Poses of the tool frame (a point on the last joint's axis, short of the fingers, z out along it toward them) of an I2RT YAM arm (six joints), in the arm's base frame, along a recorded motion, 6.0 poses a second.
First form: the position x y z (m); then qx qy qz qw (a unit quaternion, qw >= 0).
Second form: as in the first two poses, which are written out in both.
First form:
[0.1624, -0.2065, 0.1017, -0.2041, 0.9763, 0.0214, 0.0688]
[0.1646, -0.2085, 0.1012, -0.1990, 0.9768, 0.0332, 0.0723]
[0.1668, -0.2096, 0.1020, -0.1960, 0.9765, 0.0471, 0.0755]
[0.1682, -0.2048, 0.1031, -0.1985, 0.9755, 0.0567, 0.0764]
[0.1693, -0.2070, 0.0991, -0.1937, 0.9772, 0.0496, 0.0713]
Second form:
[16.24, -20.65, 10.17, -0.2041, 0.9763, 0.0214, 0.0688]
[16.46, -20.85, 10.12, -0.1990, 0.9768, 0.0332, 0.0723]
[16.68, -20.96, 10.20, -0.1960, 0.9765, 0.0471, 0.0755]
[16.82, -20.48, 10.31, -0.1985, 0.9755, 0.0567, 0.0764]
[16.93, -20.70, 9.91, -0.1937, 0.9772, 0.0496, 0.0713]

